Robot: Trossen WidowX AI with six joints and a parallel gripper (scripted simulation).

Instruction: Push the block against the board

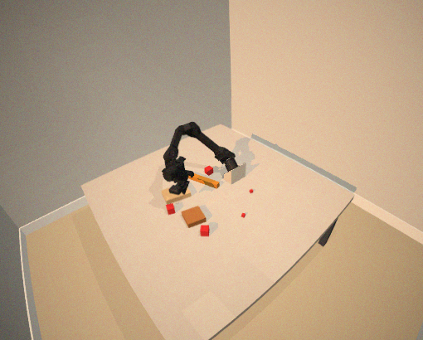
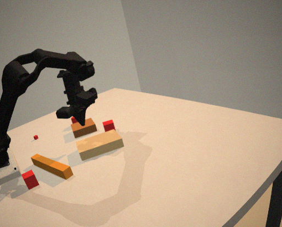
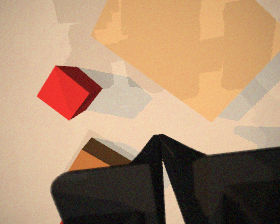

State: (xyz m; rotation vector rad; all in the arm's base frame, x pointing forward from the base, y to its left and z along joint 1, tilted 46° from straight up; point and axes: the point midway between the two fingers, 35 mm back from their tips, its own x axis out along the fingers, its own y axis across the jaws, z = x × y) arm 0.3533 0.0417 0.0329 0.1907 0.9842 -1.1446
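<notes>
Right now my gripper tip is 1 cm short of the tan board, 9 cm to the left of it and 5 cm above it. The rest, counted from my gripper tip: long orange bar 18 cm behind, 10 cm to the right, 5 cm below; then brown square block 3 cm ahead, 13 cm to the left, 5 cm below.
</notes>
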